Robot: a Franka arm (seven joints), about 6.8 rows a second.
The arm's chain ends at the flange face. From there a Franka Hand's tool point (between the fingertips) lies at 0.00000 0.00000 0.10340 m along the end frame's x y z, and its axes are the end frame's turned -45 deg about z.
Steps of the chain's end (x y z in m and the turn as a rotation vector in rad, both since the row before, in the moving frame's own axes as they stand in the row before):
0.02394 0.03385 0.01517 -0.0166 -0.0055 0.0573
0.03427 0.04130 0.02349 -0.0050 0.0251 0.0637
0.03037 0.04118 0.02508 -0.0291 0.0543 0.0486
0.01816 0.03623 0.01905 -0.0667 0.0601 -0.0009
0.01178 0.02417 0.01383 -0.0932 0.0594 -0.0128
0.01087 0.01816 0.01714 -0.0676 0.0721 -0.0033
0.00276 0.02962 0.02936 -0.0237 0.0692 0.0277
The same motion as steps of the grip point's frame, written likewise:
-0.00865 0.04163 0.01515 -0.0078 -0.0156 0.0573
-0.00357 0.05568 0.02346 -0.0213 0.0142 0.0637
-0.00595 0.05673 0.02488 -0.0590 0.0178 0.0486
-0.01326 0.04772 0.01863 -0.0897 -0.0047 -0.0009
-0.01116 0.03657 0.01320 -0.1079 -0.0239 -0.0128
-0.00481 0.03072 0.01664 -0.0988 0.0032 -0.0033
-0.01576 0.02973 0.02908 -0.0657 0.0322 0.0277

